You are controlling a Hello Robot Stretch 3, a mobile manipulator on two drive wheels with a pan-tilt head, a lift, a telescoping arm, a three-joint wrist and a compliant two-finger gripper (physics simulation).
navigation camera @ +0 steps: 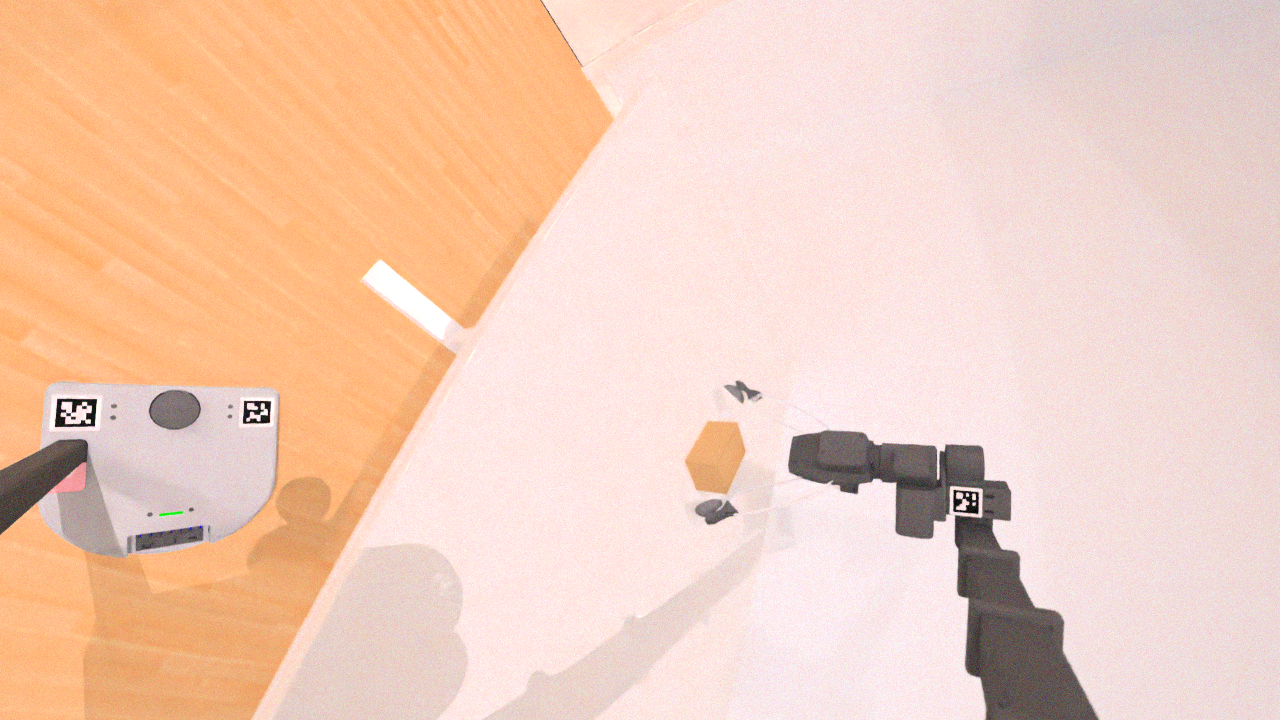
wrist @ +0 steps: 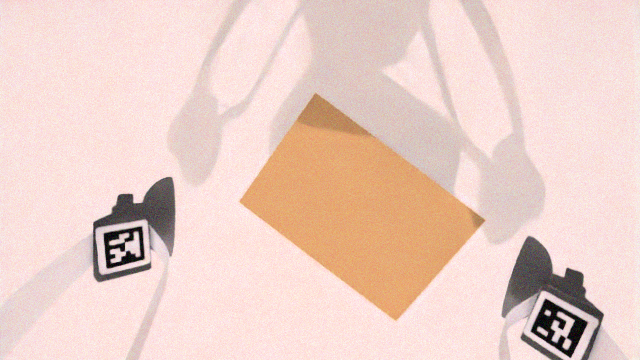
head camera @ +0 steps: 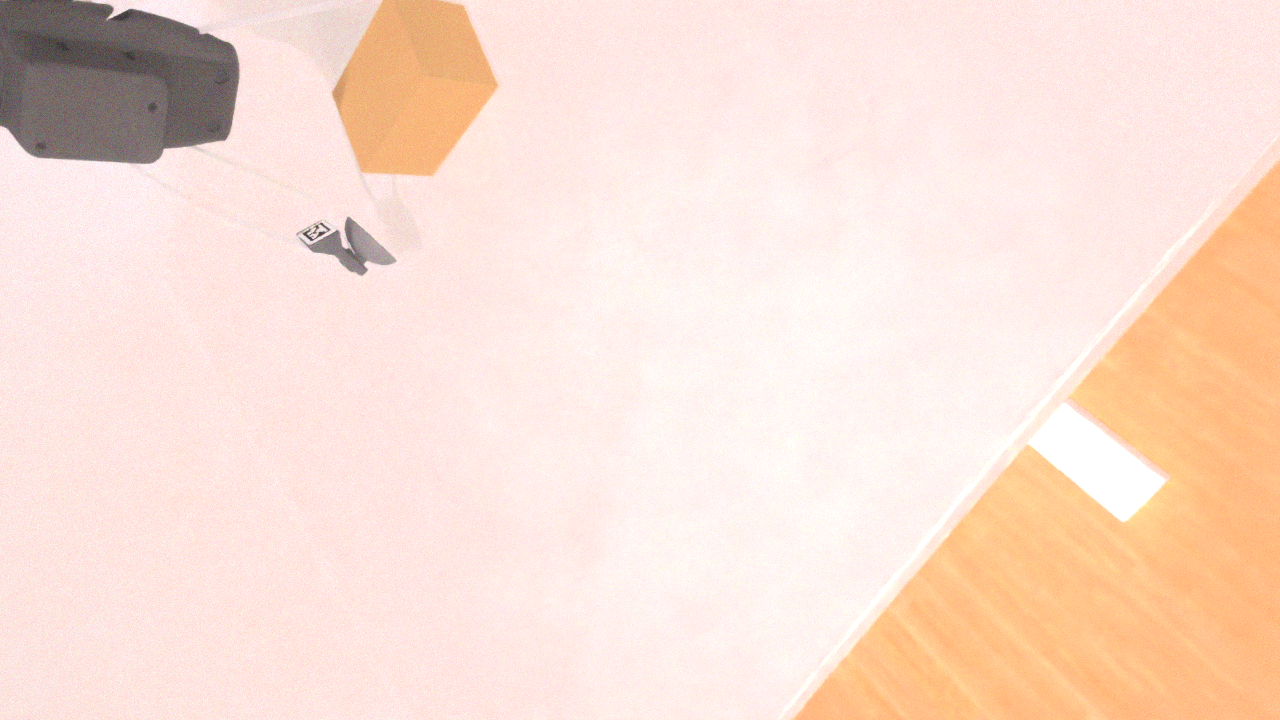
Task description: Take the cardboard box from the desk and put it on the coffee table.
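Pixels of known places: gripper, between the fingertips: (navigation camera: pixel 711 447) (wrist: pixel 338 234) (head camera: pixel 427 115); robot's base, origin of its link: (navigation camera: pixel 175 407).
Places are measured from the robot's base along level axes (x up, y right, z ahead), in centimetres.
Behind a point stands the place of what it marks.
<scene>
The cardboard box (head camera: pixel 416 89) {z -3.4, x 100.0, y 51.5 cm} (navigation camera: pixel 714 456) {z -3.1, x 99.1, y 51.8 cm} (wrist: pixel 362 207) {z -4.0, x 100.0, y 56.0 cm} is a plain orange-brown block on the pale desk (head camera: pixel 716 358) {z 9.4, x 95.0, y 32.5 cm} (navigation camera: pixel 895 223) {z 59.2, x 120.6, y 139.3 cm} (wrist: pixel 75 75) {z 11.6, x 95.0, y 68.1 cm}. In the wrist view it lies turned at an angle between my fingertips, with a gap on both sides. My gripper (navigation camera: pixel 728 451) {z -2.3, x 97.4, y 54.5 cm} (wrist: pixel 338 234) {z -2.3, x 97.4, y 54.5 cm} is open wide and points down over the box. Its shadow falls on the desk beyond the fingertips. In the head view one fingertip shows below the box, and the other does not show. The coffee table cannot be made out in these views.
The desk's long edge runs diagonally over the wooden floor (head camera: pixel 1118 608) {z 54.4, x 0.0, y 39.9 cm} (navigation camera: pixel 223 179) {z 53.0, x 0.0, y 3.2 cm}. A white bar (head camera: pixel 1096 461) (navigation camera: pixel 407 300) sticks out from under that edge. My wheeled base (navigation camera: pixel 179 465) {z -10.1, x 16.0, y 1.0 cm} stands on the floor at the left, and my wrist reaches over the desk.
</scene>
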